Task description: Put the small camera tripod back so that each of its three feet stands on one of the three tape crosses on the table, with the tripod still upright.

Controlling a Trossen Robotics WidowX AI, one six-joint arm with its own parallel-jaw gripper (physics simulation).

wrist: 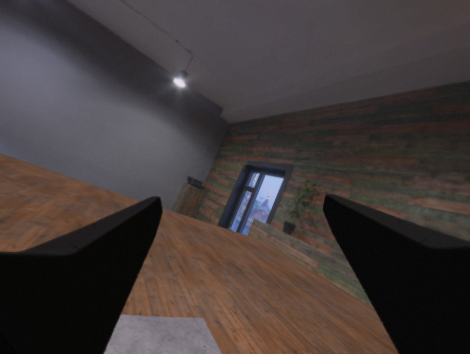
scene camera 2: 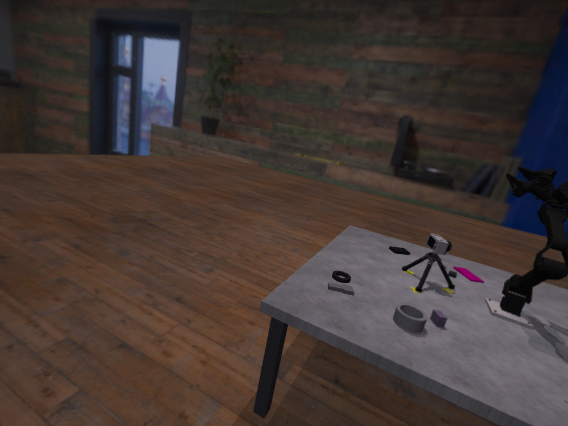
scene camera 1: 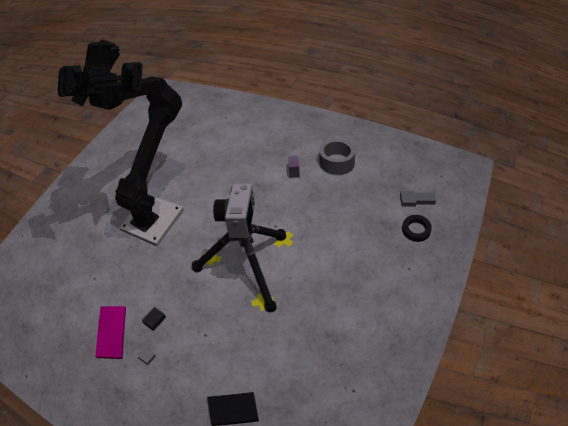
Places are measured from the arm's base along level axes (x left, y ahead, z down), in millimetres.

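Pixels of known places: gripper, fingertip midpoint: (wrist: 243, 203) (scene camera 2: 512, 170) (scene camera 1: 111, 73); arm's base, origin of the base link: (scene camera 2: 510, 310) (scene camera 1: 144, 220).
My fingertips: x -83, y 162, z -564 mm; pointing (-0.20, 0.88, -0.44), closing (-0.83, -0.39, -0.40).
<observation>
Ahead of a thing's pixels: the offset from my fingertips to its top centre. "spot": to the spot under its first point.
The small black tripod (scene camera 1: 258, 274) (scene camera 2: 426, 274) stands upright on the grey table, carrying a white camera (scene camera 1: 239, 215) (scene camera 2: 438, 245). In scene camera 1, one foot @(spot: dy +188, dx +227, dz +556 mm) (scene camera 1: 281, 234) overlaps the edge of the yellow cross @(dy +190, dx +232, dz +577 mm) (scene camera 1: 285, 241) beneath it. The lower foot @(spot: dy +280, dx +43, dz +561 mm) (scene camera 1: 270, 305) is at the right edge of its cross @(dy +252, dx +50, dz +577 mm) (scene camera 1: 258, 302). The left foot @(spot: dy +70, dx +41, dz +559 mm) (scene camera 1: 197, 266) lies outside its cross @(dy +71, dx +92, dz +577 mm) (scene camera 1: 214, 259), to its left. My gripper (scene camera 1: 101, 78) (scene camera 2: 514, 173) (wrist: 243, 203) is open and empty, raised high and away from the tripod. The tripod does not show in the wrist view.
A grey ring @(dy +166, dx +543, dz +529 mm) (scene camera 1: 337, 165) (scene camera 2: 410, 322) and purple block @(dy +82, dx +449, dz +538 mm) (scene camera 1: 293, 167) (scene camera 2: 438, 318) stand behind the tripod in scene camera 1. A black ring @(dy +470, dx +428, dz +562 mm) (scene camera 1: 406, 228), grey piece @(dy +432, dx +529, dz +562 mm) (scene camera 1: 426, 198), magenta slab @(dy -1, dx -239, dz +570 mm) (scene camera 1: 110, 332), two small blocks and a black slab @(dy +363, dx -226, dz +562 mm) (scene camera 1: 233, 409) lie around.
</observation>
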